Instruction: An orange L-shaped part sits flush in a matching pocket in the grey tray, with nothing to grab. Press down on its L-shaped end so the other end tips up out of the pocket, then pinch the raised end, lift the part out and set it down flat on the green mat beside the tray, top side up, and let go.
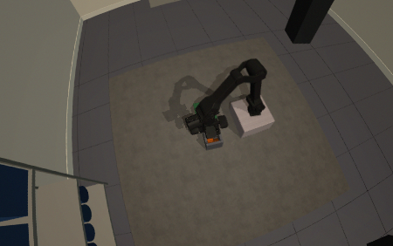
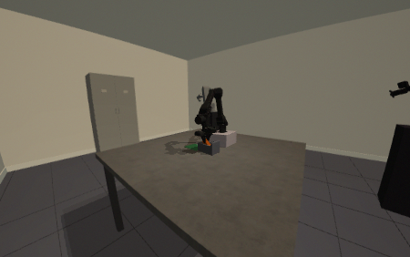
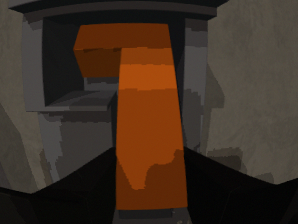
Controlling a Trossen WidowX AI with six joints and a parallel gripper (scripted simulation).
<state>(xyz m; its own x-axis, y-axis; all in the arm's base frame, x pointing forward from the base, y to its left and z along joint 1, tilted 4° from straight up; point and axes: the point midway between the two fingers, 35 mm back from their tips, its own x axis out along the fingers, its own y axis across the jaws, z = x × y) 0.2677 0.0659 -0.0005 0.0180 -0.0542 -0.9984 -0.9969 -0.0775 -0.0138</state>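
The green mat lies 15 cm to the right of my gripper tip and 8 cm below it. Also, from my gripper tip: orange L-shaped part (2 cm behind, 3 cm to the left, 3 cm below).
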